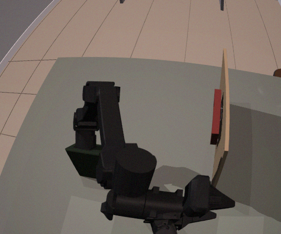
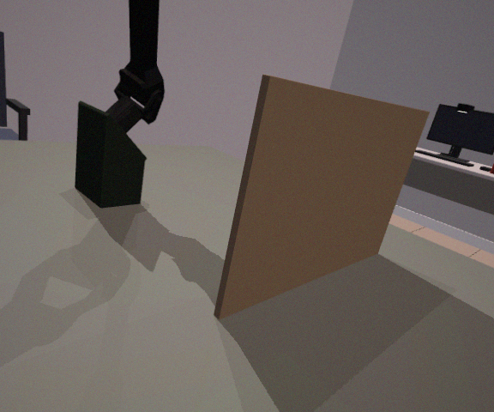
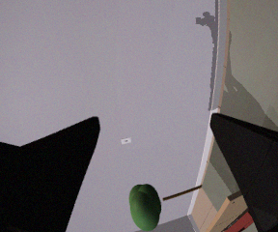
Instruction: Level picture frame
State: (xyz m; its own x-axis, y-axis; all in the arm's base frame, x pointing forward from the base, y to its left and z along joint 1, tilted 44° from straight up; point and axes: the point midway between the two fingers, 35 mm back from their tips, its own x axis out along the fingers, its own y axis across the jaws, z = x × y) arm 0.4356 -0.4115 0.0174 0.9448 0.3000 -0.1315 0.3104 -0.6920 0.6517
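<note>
My gripper tip is now 47 cm to the right of the red picture frame, 30 cm above it and 2 cm past it. Round my gripper tip: tan wall board (47 cm to the left, 31 cm below, 1 cm behind).
</note>
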